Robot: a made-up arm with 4 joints. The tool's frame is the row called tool.
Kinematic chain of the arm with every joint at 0, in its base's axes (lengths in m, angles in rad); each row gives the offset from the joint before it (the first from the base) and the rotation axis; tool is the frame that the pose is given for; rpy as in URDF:
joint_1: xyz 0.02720 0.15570 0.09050 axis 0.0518 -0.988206 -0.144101
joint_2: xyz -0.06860 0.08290 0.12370 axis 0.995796 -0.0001 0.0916
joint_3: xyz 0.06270 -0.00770 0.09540 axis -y
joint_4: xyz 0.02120 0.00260 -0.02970 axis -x
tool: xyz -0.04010 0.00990 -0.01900 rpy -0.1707 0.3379 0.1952
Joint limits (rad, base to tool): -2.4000..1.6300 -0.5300..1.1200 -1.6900..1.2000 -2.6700..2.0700
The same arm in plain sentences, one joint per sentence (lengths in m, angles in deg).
The arm has four revolute joints in a row. What follows holds with every joint at zero, and every direction is one of the base frame's.
The first joint is mounted 0.0272 m along +x and 0.1557 m along +y and 0.0905 m along +z from the base frame's origin and turns about the direction (0.0518, -0.988206, -0.144101), from -137.51 to 93.39 deg.
The second joint is mounted 0.0686 m along -x and 0.0829 m along +y and 0.1237 m along +z from the first joint and turns about the direction (0.995796, -0.0001, 0.0916), from -30.37 to 64.17 deg.
The third joint is mounted 0.0627 m along +x and 0.0077 m along -y and 0.0954 m along +z from the second joint and turns about -y, from -96.83 to 68.75 deg.
The fourth joint is mounted 0.0212 m along +x and 0.0026 m along +y and 0.0297 m along -z from the third joint and turns about -x, from -152.98 to 118.6 deg.
The tool frame, which is the frame that the pose is given for, is mounted 0.0401 m along -x and 0.0099 m along +y and 0.019 m along -z from the fourth joint; its axes are the base frame's turned by roll -9.78, pitch 19.36 and yaw 11.18 deg (as in URDF: about the fixed x, then y, then z).

